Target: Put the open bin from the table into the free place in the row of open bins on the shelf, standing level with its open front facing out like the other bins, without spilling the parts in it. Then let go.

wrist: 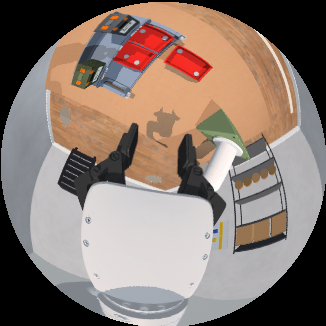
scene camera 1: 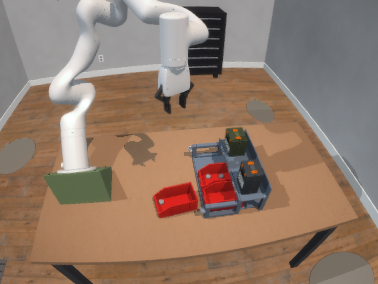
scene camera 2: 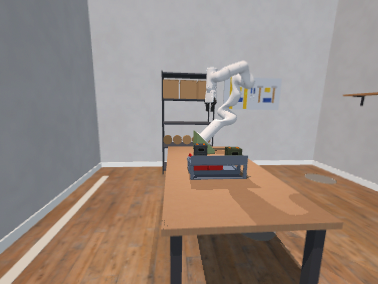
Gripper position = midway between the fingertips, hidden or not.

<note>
I see my gripper (scene camera 1: 175, 109).
My gripper also shows in the wrist view (wrist: 159, 135).
</note>
